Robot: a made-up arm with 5 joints.
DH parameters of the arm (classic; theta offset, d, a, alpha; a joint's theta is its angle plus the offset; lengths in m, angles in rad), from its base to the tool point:
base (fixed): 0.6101 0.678 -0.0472 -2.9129
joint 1: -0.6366 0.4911 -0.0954 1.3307
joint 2: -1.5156 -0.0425 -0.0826 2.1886
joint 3: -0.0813 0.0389 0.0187 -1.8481
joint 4: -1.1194 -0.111 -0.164 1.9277
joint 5: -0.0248 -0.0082 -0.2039 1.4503
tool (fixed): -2.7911 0.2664 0 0
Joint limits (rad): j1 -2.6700..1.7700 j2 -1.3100..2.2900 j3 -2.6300..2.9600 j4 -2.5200..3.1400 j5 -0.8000..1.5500
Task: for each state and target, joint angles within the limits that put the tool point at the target. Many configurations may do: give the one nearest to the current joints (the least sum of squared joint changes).
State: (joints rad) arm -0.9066 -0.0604 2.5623 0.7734 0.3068
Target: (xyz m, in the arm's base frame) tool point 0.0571 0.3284 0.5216
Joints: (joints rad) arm -0.9988 0.2954 1.7629 1.0052 -0.2205
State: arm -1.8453 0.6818 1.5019 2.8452 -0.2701
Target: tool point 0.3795 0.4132 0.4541
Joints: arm -1.8813 0.2333 1.3927 2.5526 -0.3587
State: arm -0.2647 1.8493 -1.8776 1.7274 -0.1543
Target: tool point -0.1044 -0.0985 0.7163
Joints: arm -0.4605 1.5795 -2.0654 1.9771 -0.6346
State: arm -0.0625 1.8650 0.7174 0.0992 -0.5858
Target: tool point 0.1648 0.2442 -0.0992
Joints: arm -0.1904 1.3159 1.0144 0.0903 -0.0906
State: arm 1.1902 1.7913 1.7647 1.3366 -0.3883
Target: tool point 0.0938 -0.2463 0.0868
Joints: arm 1.5569 1.6513 2.0870 1.1530 -0.0036
